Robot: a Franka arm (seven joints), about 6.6 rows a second.
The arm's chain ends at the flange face. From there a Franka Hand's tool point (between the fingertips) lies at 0.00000 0.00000 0.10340 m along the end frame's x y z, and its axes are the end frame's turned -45 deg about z.
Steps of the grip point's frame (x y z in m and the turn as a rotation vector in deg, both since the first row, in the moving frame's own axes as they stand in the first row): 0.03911, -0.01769, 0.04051, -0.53, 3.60, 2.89; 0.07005, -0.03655, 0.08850, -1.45, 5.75, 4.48; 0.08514, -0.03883, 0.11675, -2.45, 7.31, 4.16; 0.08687, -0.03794, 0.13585, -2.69, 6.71, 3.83; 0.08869, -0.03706, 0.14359, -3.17, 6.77, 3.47; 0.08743, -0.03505, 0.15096, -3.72, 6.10, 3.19; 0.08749, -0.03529, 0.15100, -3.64, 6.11, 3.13
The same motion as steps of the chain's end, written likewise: 0.00978, -0.03638, 0.04072, 2.17, 2.92, 2.89; 0.01431, -0.07026, 0.08905, 3.04, 5.09, 4.48; 0.02012, -0.08193, 0.11768, 3.44, 6.90, 4.16; 0.02247, -0.08354, 0.13667, 2.84, 6.65, 3.83; 0.02373, -0.08472, 0.14447, 2.55, 7.03, 3.47; 0.02446, -0.08393, 0.15176, 1.68, 6.94, 3.19; 0.02442, -0.08402, 0.15180, 1.75, 6.89, 3.13
